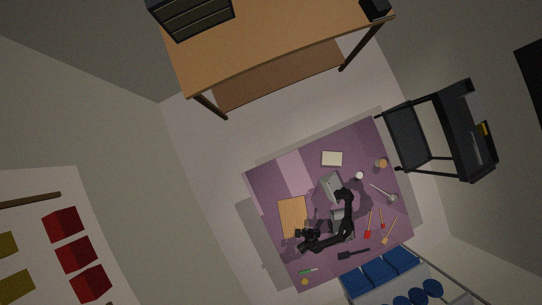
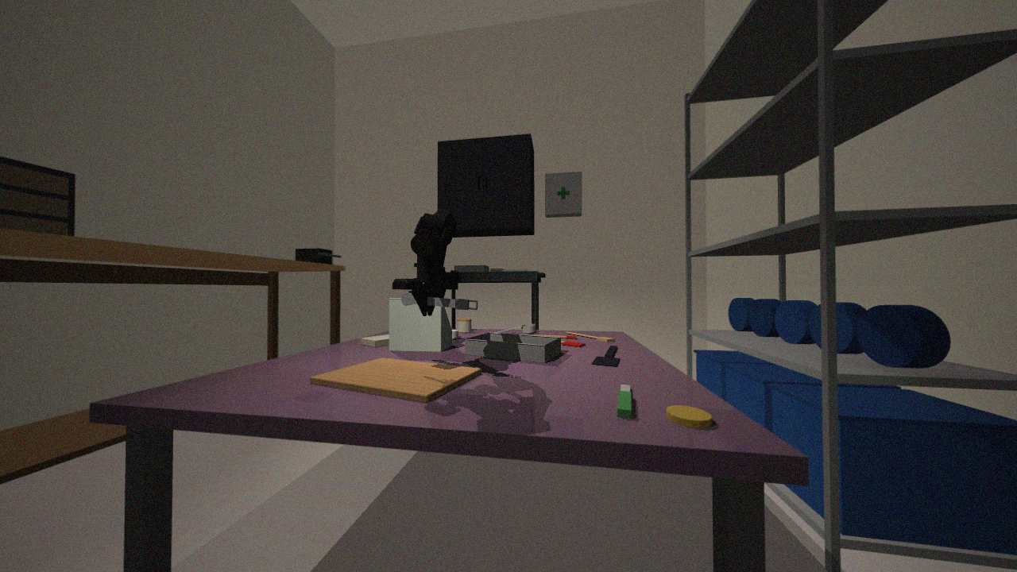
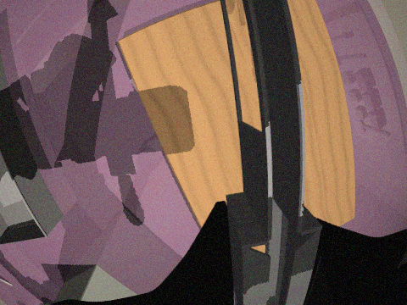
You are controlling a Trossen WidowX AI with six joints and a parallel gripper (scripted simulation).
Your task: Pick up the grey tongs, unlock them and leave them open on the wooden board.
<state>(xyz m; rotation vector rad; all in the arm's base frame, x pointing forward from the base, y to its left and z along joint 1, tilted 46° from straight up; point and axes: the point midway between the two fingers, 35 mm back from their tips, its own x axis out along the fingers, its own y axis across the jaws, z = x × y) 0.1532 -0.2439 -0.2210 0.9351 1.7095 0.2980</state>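
Now: gripper tip 15 cm above the wooden board, 5 cm to the left of it and 5 cm past it. The rest, counted from my gripper tip: black spatula (53 cm ahead, 31 cm to the left, 16 cm below); yellow lock piece (8 cm ahead, 4 cm to the right, 4 cm above); yellow disc (59 cm ahead, 20 cm to the right, 15 cm below).
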